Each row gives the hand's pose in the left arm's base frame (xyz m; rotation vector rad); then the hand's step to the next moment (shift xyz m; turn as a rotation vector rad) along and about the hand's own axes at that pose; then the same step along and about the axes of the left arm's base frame.
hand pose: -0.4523 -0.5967 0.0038 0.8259 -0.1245 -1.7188
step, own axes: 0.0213 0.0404 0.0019 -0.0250 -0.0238 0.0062
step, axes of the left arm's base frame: 0.0298 -0.0327 0.0113 -0.0208 0.0279 0.0045
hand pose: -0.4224 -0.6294 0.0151 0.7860 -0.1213 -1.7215
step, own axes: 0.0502 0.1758 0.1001 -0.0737 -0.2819 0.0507
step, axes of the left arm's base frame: 0.0846 -0.1318 0.1375 -0.2540 0.1386 -0.0612
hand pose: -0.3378 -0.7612 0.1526 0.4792 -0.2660 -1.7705
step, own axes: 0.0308 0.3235 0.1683 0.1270 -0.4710 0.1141
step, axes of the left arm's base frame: 0.1991 -0.1237 0.2810 -0.4861 -0.0119 -0.1208
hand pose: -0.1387 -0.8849 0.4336 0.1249 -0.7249 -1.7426
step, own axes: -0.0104 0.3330 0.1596 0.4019 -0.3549 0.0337
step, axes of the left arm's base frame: 0.2125 0.0329 0.3004 -0.4378 -0.3079 -0.0460
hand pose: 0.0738 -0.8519 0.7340 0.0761 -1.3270 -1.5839
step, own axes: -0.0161 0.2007 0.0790 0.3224 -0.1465 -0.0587
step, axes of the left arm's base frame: 0.0879 0.0926 0.1746 -0.2110 -0.2883 0.0345
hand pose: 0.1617 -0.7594 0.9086 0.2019 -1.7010 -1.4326
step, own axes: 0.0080 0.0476 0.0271 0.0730 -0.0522 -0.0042
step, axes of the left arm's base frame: -0.0048 0.0299 0.0464 -0.0616 -0.0649 -0.0081
